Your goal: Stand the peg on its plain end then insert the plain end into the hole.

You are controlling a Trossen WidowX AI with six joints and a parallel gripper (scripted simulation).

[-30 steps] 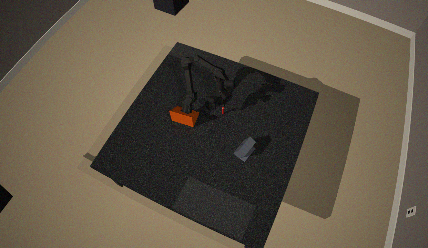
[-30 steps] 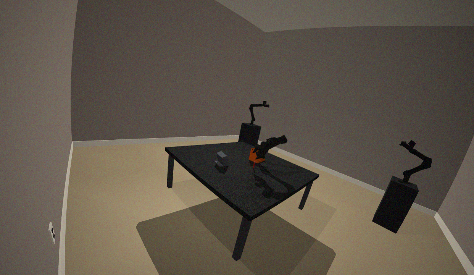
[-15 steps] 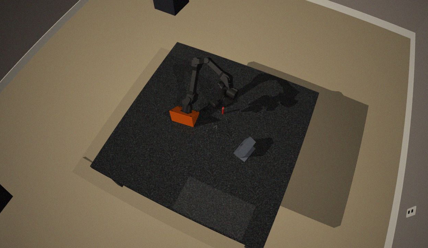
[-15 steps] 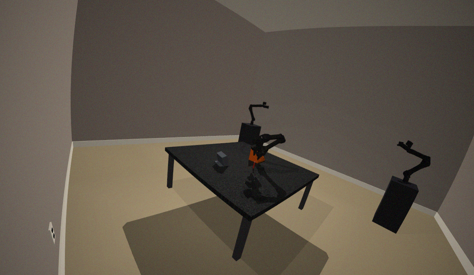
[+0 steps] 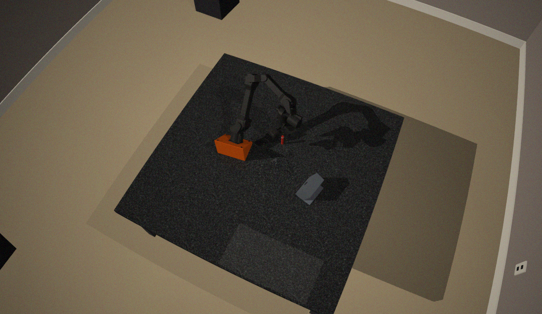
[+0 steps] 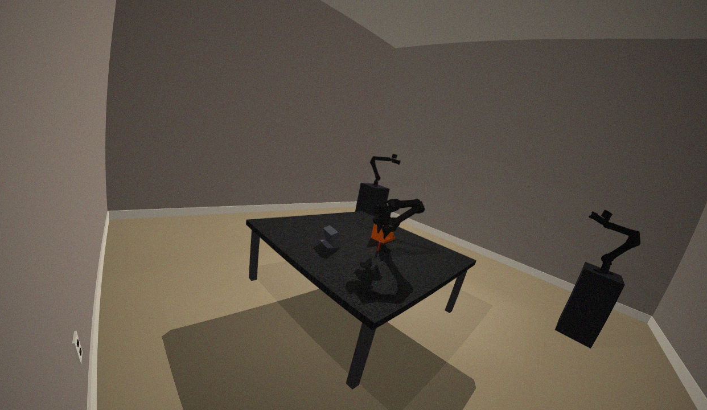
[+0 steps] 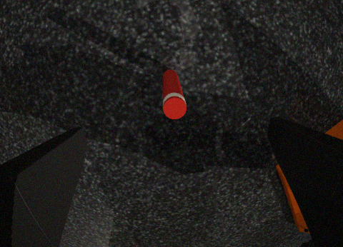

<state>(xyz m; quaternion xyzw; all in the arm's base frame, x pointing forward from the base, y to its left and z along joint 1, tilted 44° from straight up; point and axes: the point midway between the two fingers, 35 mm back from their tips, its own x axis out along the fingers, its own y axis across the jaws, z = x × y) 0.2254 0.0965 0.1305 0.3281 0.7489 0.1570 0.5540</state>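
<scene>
Now: gripper tip 6 cm above the red peg. From my gripper tip the other things lie so: grey sloped panel: 27 cm ahead, 19 cm to the right, 6 cm below.
</scene>
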